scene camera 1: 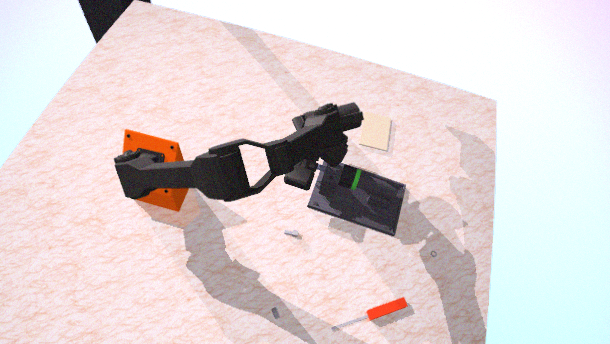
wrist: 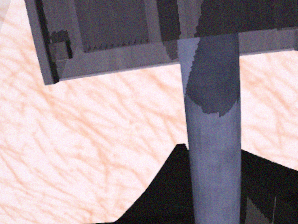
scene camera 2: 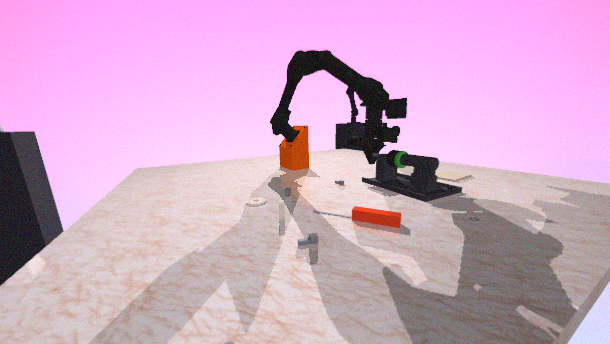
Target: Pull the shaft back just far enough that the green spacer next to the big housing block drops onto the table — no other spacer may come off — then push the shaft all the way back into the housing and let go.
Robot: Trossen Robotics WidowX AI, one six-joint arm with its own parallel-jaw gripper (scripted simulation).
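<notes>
My gripper is here in my sight, and the wrist view and scene camera 2 show it too. I can also see a blue-grey shaft, along with an orange-handled screwdriver.
</notes>
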